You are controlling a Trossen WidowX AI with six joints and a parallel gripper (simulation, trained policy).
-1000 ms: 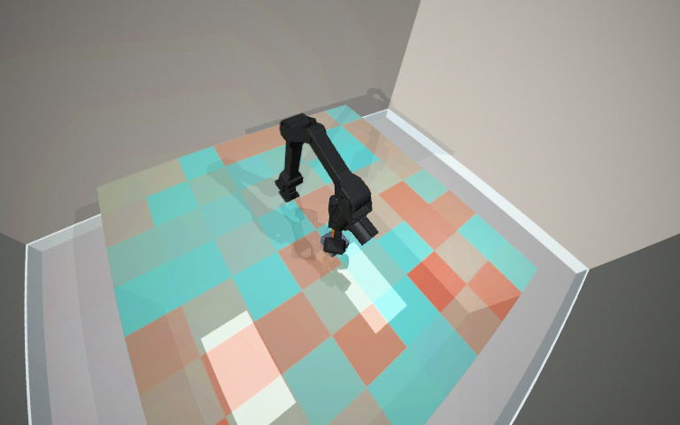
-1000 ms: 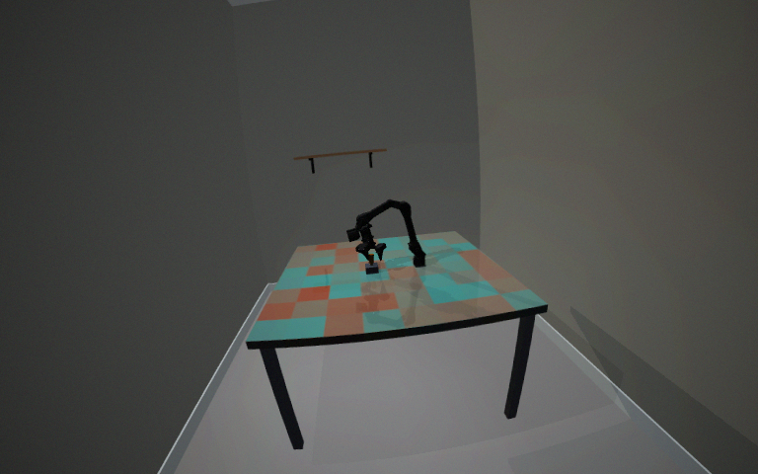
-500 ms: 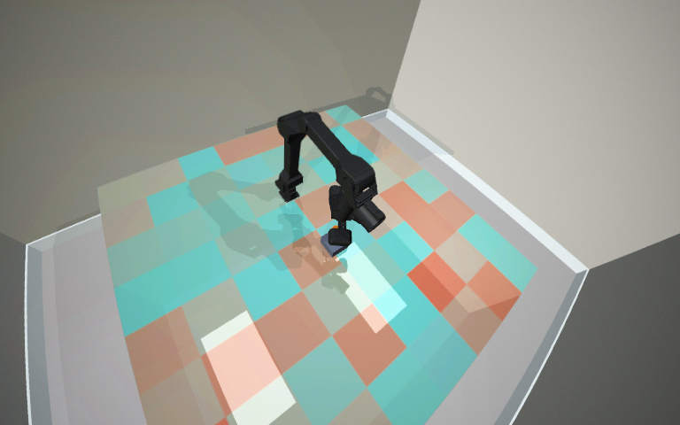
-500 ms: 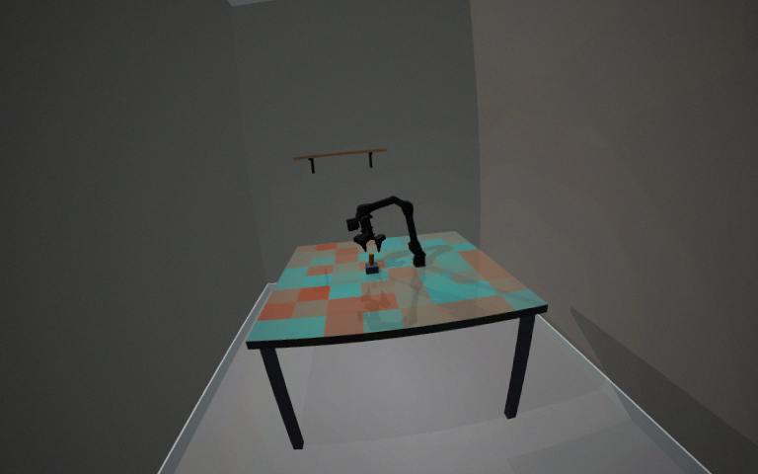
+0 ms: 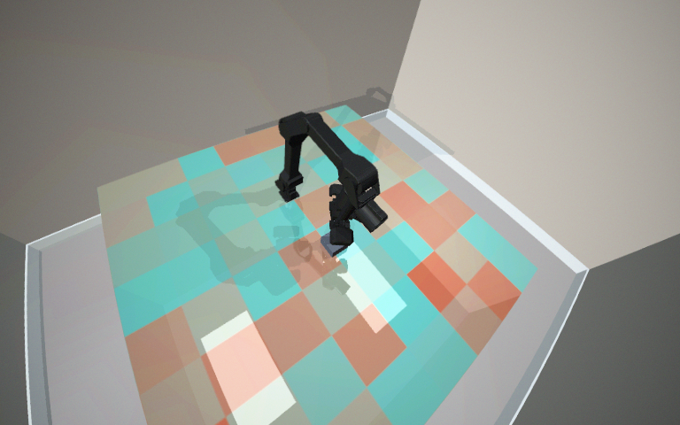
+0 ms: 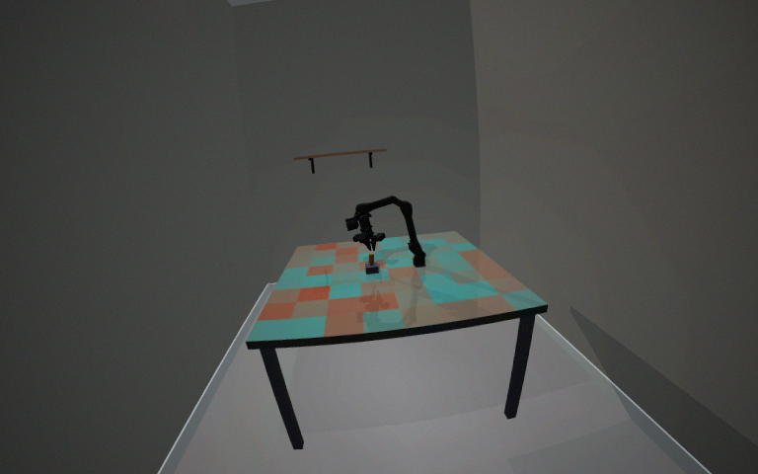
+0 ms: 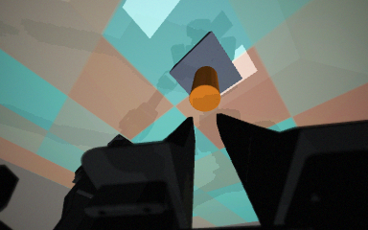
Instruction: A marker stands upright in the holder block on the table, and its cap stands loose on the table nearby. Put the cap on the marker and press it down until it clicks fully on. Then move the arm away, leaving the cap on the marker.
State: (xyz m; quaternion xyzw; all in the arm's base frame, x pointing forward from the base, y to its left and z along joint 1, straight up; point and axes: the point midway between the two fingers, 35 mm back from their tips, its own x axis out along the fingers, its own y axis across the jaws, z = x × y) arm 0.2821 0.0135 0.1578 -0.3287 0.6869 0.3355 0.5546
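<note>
Right now my gripper tip is 10 mm short of the orange cap, 10 mm to the right of it and 40 mm above it. Also, from my gripper tip: dark holder block: 10 mm ahead, 10 mm to the left, 100 mm below; grey marker: 10 mm ahead, 10 mm to the left, 50 mm below.
</note>
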